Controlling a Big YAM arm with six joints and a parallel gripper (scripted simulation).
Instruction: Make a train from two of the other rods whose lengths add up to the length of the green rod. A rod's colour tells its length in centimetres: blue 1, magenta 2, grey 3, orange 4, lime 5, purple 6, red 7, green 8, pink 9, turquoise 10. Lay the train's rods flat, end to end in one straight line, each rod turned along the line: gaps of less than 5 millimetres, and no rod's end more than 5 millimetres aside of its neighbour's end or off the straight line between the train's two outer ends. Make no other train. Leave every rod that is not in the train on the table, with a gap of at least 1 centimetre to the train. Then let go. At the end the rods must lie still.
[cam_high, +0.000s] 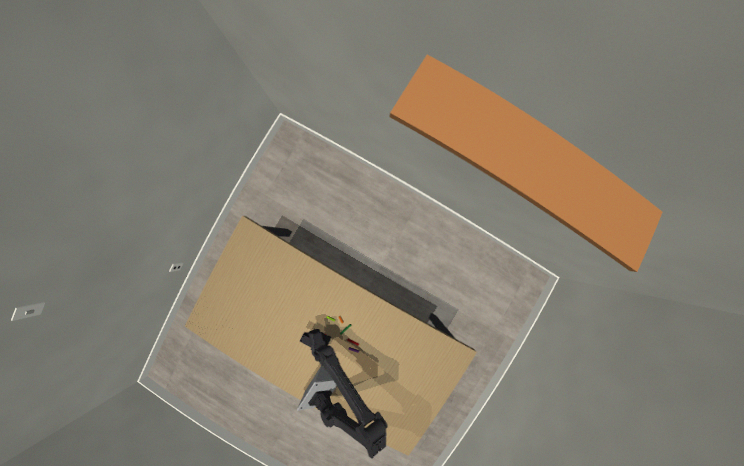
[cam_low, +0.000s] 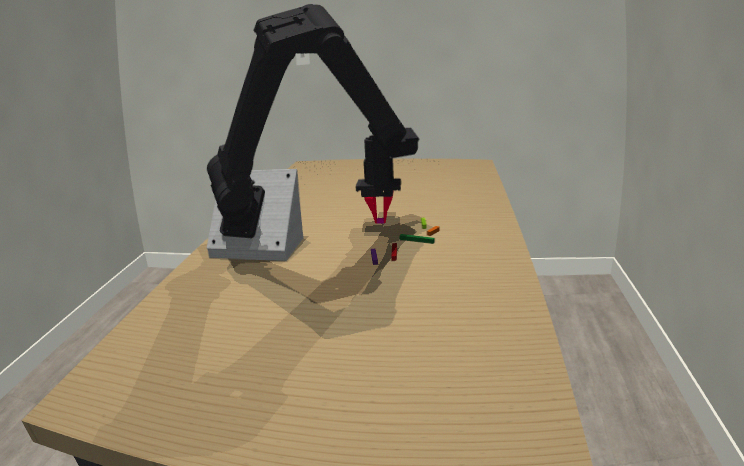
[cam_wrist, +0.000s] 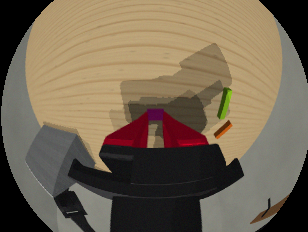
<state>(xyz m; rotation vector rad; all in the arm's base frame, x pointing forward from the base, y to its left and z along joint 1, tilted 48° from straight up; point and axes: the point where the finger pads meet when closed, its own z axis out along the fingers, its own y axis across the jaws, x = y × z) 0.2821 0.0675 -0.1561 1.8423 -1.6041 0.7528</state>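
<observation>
Right now the magenta rod is 10 mm below my hand. From my hand the other things lie so: orange rod: 130 mm ahead, 20 mm to the right, 20 mm below; then lime rod: 100 mm ahead, 30 mm to the left, 20 mm below; then green rod: 100 mm ahead, 80 mm to the right, 20 mm below.
</observation>
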